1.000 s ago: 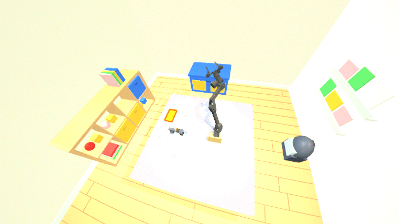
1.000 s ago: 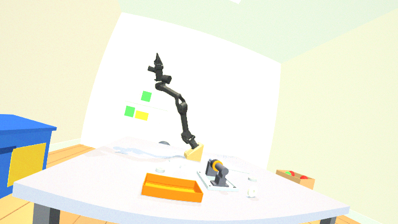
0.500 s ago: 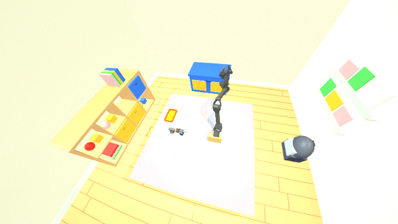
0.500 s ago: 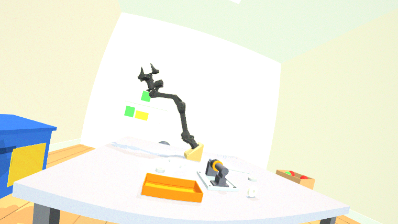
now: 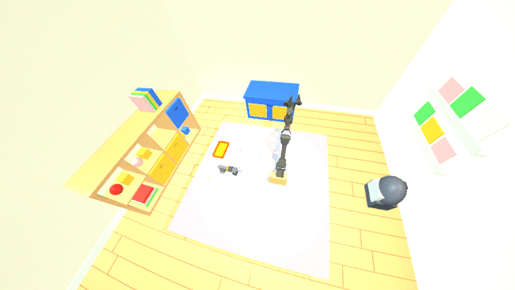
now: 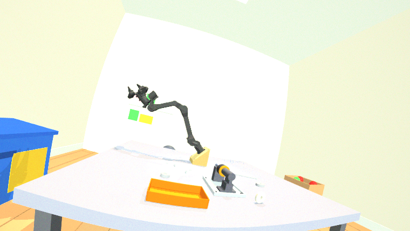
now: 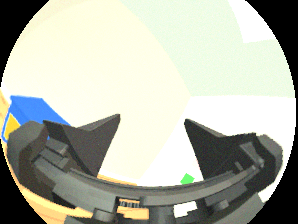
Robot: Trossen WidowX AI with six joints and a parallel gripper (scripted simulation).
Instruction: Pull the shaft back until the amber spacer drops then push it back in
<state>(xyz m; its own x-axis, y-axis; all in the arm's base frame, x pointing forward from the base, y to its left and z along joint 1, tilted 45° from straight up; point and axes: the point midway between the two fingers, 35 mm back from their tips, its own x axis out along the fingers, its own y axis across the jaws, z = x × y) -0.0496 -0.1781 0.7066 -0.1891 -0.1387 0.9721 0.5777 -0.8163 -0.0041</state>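
My gripper tip is 62 cm to the right of the amber spacer, 58 cm short of it and 41 cm above it. The rest, counted from my gripper tip: orange tray: 75 cm ahead, 48 cm below, 37 cm to the left; grey shaft fixture: 62 cm to the left, 61 cm ahead, 44 cm below.
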